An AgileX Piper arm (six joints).
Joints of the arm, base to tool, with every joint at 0 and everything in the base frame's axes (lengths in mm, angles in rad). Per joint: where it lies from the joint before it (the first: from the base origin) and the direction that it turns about. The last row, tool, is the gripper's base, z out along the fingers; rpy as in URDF.
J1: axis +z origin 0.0 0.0 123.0
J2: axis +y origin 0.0 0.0 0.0
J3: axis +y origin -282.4 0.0 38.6
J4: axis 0.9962 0 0.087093 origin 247.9 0.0 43.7
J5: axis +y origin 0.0 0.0 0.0
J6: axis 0.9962 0 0.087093 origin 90.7 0.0 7.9
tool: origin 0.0 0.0 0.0 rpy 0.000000 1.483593 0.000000
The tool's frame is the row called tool.
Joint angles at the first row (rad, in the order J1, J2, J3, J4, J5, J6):
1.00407 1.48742 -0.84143 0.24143 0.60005 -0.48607
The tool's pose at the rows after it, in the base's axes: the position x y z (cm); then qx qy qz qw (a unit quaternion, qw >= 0):
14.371, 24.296, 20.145, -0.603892, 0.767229, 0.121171, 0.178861
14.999, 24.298, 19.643, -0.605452, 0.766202, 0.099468, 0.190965
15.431, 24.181, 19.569, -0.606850, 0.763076, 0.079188, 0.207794
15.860, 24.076, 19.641, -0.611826, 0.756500, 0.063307, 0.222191
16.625, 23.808, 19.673, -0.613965, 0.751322, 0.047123, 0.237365
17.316, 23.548, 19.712, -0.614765, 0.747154, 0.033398, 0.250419
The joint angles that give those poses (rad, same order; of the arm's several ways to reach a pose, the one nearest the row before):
1.00155 1.52396 -0.83944 0.20600 0.56055 -0.48389
0.99752 1.54227 -0.83737 0.12648 0.52692 -0.43557
0.99751 1.54402 -0.83337 0.03480 0.49940 -0.37295
0.99337 1.54400 -0.83337 -0.03470 0.48159 -0.33981
0.97503 1.54653 -0.83338 -0.09942 0.45980 -0.31702
0.95746 1.54880 -0.83336 -0.15653 0.44044 -0.29496

